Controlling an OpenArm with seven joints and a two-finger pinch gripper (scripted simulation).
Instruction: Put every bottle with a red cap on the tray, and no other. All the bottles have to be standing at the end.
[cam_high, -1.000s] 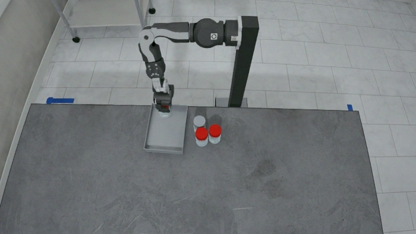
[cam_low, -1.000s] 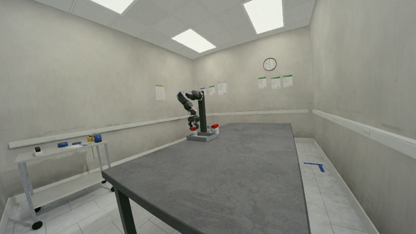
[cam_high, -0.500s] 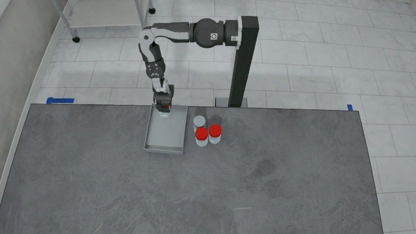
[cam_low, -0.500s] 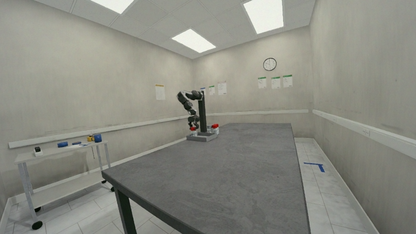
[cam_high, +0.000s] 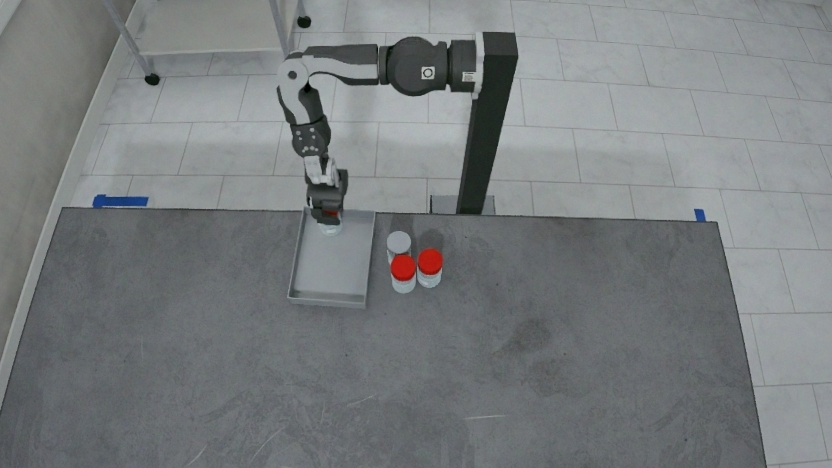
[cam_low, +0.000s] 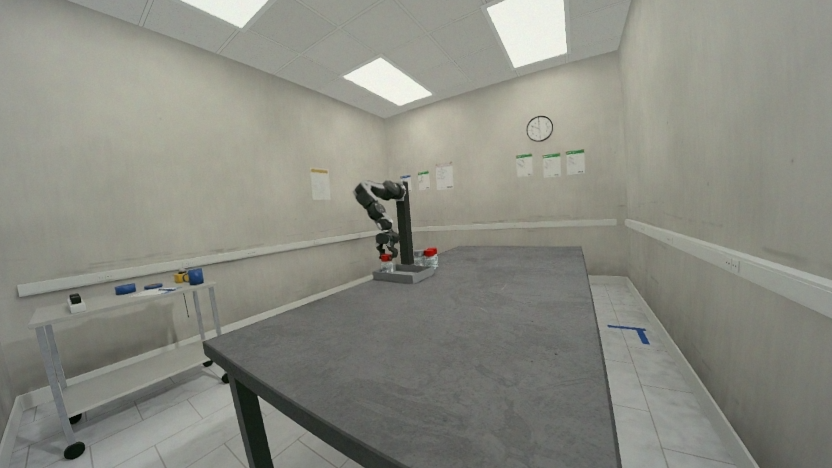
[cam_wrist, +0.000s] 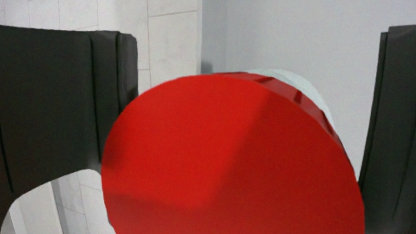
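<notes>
The grey tray is 9 cm ahead of my hand and 8 cm below it. Also, from my hand: grey-capped bottle (9 cm ahead, 16 cm to the left, 5 cm below).
</notes>
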